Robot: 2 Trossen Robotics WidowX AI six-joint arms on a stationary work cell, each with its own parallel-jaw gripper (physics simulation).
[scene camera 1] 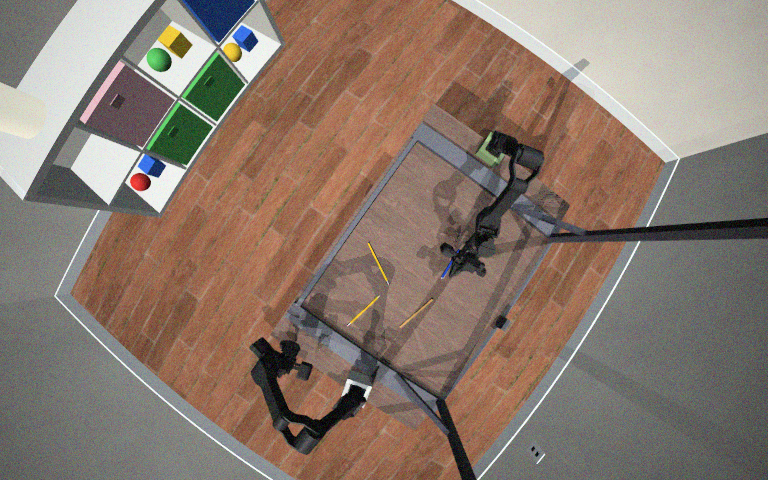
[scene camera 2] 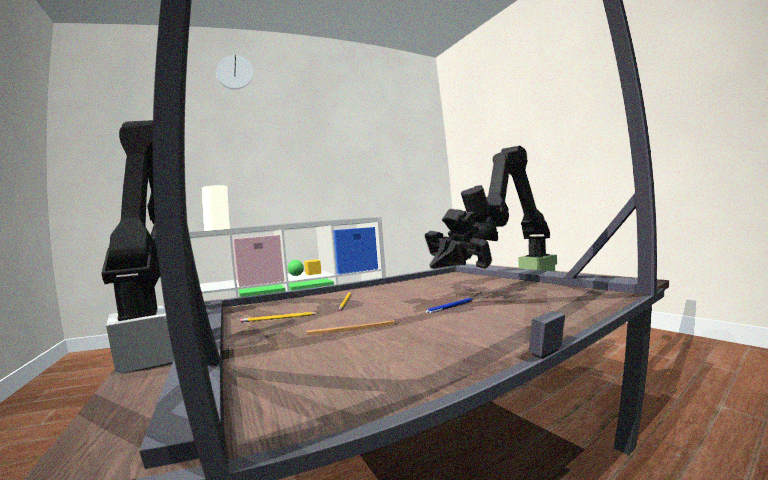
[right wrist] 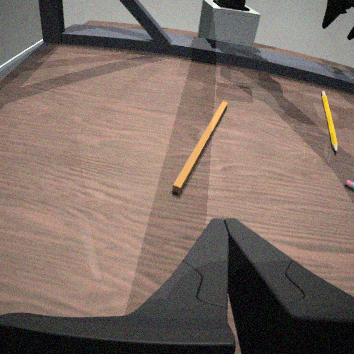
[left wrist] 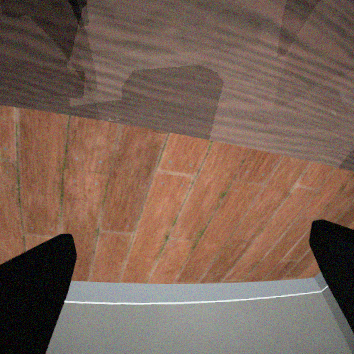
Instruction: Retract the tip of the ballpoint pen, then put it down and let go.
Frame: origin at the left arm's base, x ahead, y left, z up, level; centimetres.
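Seen in the pictures: left gripper, fingertip midpoint: [scene camera 1: 294, 364] [right wrist: 335, 32] [left wrist: 193, 240]; right gripper, fingertip midpoint: [scene camera 1: 449, 277] [scene camera 2: 430, 266] [right wrist: 221, 229]; left arm's base, link origin: [scene camera 1: 355, 393] [scene camera 2: 137, 314] [right wrist: 230, 5]; right arm's base, link origin: [scene camera 1: 495, 147] [scene camera 2: 537, 255].
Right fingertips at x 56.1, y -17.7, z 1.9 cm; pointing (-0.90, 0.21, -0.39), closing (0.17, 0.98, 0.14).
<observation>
Offsets run from my right fingertips to a thing's top centre.
The blue ballpoint pen @(dy -1.3, dx +5.1, dz -9.0 cm) [scene camera 1: 446, 270] [scene camera 2: 449, 305] lies flat on the wooden table, partly covered by the right gripper in scene camera 1. Its white clicker end points toward the lower left in scene camera 2; the writing tip is too small to make out. The pen does not show in the right wrist view. My right gripper [scene camera 1: 451, 273] [scene camera 2: 433, 264] [right wrist: 221, 229] is shut and empty, above the table and clear of the pen. My left gripper [scene camera 1: 299, 360] [left wrist: 193, 240] is open and empty, off the table's end; a frame post hides it in scene camera 2.
Two yellow pencils @(dy +26.5, dx -4.9, dz -9.4 cm) [scene camera 1: 378, 263] @(dy +25.7, dx -24.8, dz -9.2 cm) [scene camera 1: 363, 310] [scene camera 2: 277, 316] [scene camera 2: 344, 301] and a light-brown stick @(dy +5.2, dx -18.8, dz -9.4 cm) [scene camera 1: 416, 313] [scene camera 2: 350, 327] [right wrist: 200, 147] lie on the table. A small dark block @(dy -30.5, dx -11.0, dz -4.3 cm) [scene camera 1: 501, 322] [scene camera 2: 547, 334] stands at the table's edge. Upright frame posts [scene camera 2: 171, 141] [scene camera 2: 636, 141] rise at the table's ends.
</observation>
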